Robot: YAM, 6 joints.
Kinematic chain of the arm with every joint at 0, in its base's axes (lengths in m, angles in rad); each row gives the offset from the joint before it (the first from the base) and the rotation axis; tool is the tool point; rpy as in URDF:
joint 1: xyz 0 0 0.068 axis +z
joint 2: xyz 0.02 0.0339 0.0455 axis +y
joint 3: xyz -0.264 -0.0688 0 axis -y
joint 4: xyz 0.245 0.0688 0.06 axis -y
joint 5: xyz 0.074 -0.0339 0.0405 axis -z
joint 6: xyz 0.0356 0 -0.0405 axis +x
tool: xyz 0 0 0 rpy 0 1.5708 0
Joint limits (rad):
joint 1: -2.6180..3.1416
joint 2: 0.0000..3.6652
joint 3: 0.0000..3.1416
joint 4: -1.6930..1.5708
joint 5: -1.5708..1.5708
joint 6: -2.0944..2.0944
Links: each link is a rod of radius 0.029 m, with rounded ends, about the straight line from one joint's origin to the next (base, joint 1, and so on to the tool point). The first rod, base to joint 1, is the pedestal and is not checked.
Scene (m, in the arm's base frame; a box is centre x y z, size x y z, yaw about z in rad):
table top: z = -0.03
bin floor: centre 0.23 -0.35 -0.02 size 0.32 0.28 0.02 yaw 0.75
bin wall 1: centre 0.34 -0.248 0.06 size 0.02 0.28 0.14 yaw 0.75
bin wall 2: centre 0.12 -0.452 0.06 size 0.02 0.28 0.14 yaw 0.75
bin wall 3: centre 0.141 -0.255 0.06 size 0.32 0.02 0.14 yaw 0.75
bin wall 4: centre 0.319 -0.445 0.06 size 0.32 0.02 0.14 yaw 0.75
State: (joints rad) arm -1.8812 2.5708 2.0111 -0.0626 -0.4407 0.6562
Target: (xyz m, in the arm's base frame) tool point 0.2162 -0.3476 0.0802
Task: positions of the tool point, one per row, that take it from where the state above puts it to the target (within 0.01 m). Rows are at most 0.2 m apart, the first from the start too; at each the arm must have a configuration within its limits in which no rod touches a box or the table.
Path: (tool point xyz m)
1: -0.0029 -0.5254 0.1664
2: 0.1277 -0.4539 0.2077
3: 0.2162 -0.3476 0.2372
4: 0.2201 -0.3545 0.1579
5: 0.2162 -0.3476 0.0802

